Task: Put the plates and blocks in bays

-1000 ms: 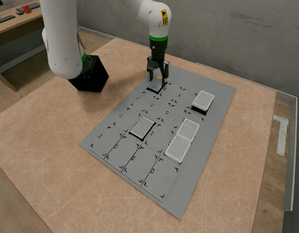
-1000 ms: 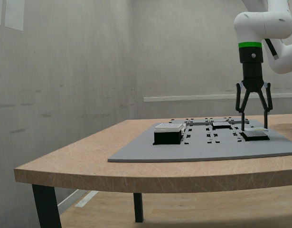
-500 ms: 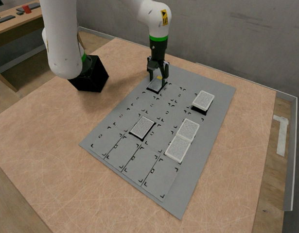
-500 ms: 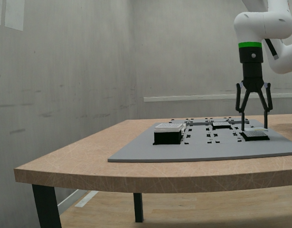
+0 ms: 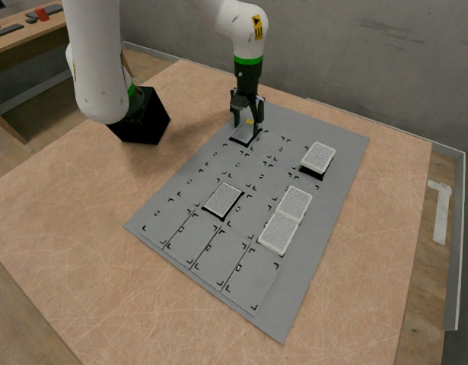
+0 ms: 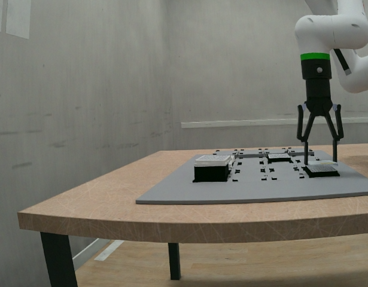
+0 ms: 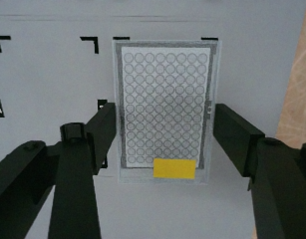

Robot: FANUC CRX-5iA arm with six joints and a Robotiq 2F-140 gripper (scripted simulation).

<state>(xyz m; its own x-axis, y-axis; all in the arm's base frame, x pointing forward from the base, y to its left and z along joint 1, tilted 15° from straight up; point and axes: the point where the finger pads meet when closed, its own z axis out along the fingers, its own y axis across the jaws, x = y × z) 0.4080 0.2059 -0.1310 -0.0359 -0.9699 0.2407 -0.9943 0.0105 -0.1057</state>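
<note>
My gripper is now 20 mm above the clear lid. Round my hand: black deep-well block 320 mm ahead, 10 mm to the right, 30 mm below; then black sealed plate 100 mm ahead, 330 mm to the right, 50 mm below.
</note>
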